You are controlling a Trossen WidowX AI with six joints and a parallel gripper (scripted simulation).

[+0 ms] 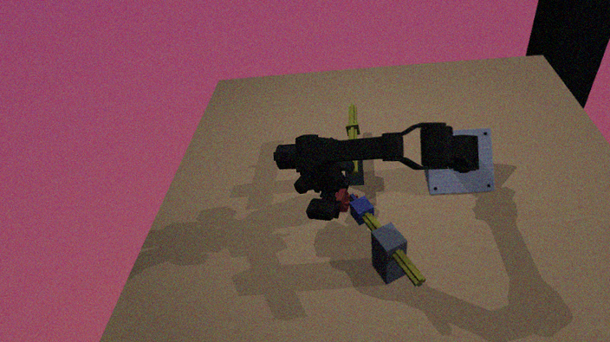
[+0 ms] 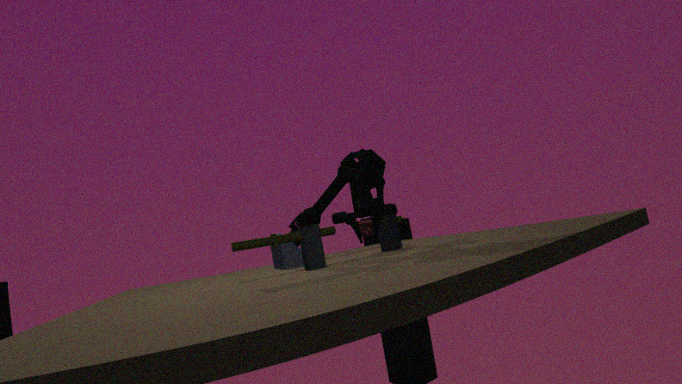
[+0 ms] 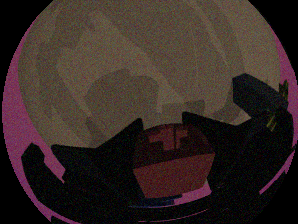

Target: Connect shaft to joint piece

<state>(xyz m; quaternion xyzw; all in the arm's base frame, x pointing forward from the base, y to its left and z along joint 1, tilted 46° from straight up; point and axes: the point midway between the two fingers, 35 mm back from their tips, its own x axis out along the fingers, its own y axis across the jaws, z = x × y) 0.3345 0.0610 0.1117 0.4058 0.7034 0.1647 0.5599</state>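
Right now my gripper tip is 4 cm below the red square joint piece and 1 cm past it.
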